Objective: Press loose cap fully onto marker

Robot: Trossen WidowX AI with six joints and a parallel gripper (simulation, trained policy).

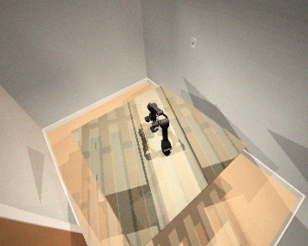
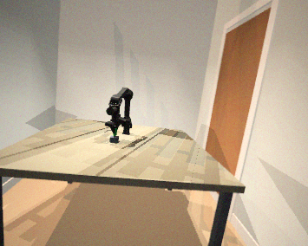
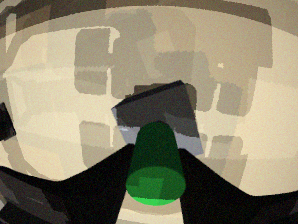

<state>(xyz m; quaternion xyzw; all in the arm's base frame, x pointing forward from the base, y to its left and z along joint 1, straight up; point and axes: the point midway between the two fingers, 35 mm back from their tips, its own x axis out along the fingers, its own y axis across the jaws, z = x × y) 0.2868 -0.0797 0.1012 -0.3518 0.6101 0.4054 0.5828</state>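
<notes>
My gripper tip is now 1 cm below the green cap. From my gripper tip the other things lie so: holder block: 5 cm below.
</notes>
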